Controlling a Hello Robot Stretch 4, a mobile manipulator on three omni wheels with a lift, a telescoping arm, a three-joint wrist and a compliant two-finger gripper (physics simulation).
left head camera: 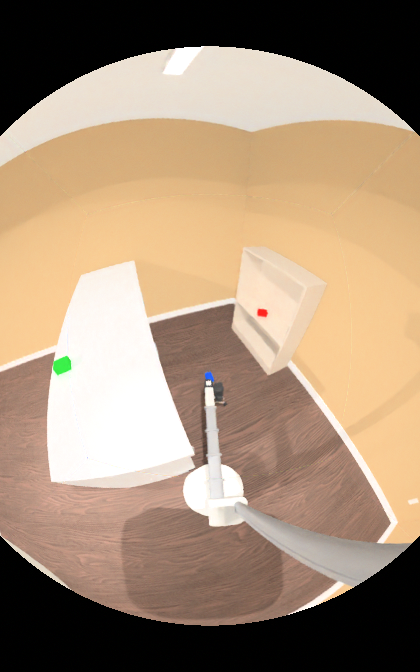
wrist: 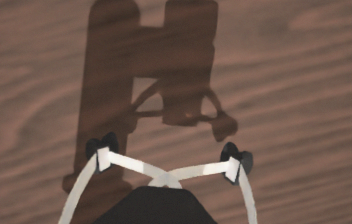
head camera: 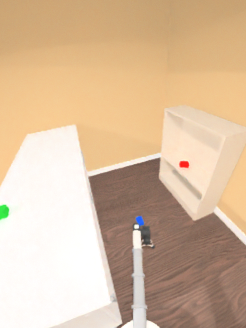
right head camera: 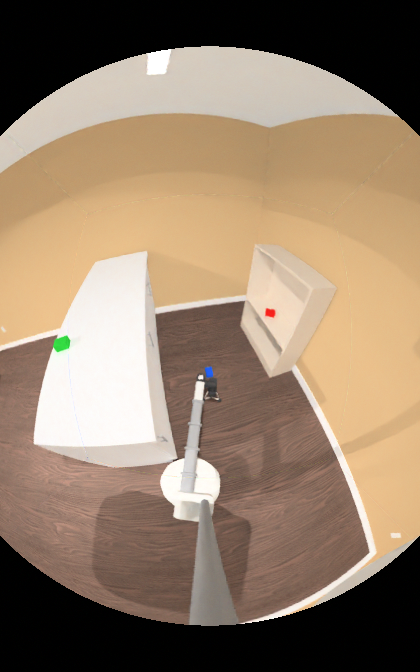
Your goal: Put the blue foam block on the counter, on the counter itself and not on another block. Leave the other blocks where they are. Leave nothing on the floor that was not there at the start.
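Frame: origin at the robot's base, x ahead, y left, z up, level; centimetres.
Seen in the pictures: gripper, fingertip midpoint: (wrist: 169, 150) (head camera: 146, 248).
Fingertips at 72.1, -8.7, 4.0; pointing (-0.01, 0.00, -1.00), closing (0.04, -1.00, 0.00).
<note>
A point is followed by its place in that frame, as x, y, z.
The blue foam block (head camera: 140, 220) {104.0, -4.9, 1.7} (left head camera: 209, 376) (right head camera: 209, 371) lies on the dark wood floor, just beyond the wrist at the end of the arm. It does not show in the wrist view. My gripper (head camera: 148, 245) {72.1, -8.7, 4.0} (left head camera: 221, 402) (right head camera: 212, 398) (wrist: 169, 150) {72.1, -8.7, 4.0} is open and empty above the floor, its fingers pointing back toward the base side, away from the block. The white counter (head camera: 55, 250) {35.4, 35.7, 88.3} (left head camera: 110, 400) (right head camera: 105, 390) stands left of the arm. A green block (head camera: 3, 212) {52.1, 71.6, 92.1} (left head camera: 62, 365) (right head camera: 62, 344) rests on it near its far left edge.
A beige shelf unit (head camera: 226, 162) {108.4, -78.1, 76.6} (left head camera: 306, 320) (right head camera: 314, 320) stands at the right wall, with a red block (head camera: 184, 164) {147.4, -59.4, 46.2} (left head camera: 262, 312) (right head camera: 270, 312) on its shelf. The counter's long side runs close to the left of the arm. The wrist view shows the arm's shadow on the floor.
</note>
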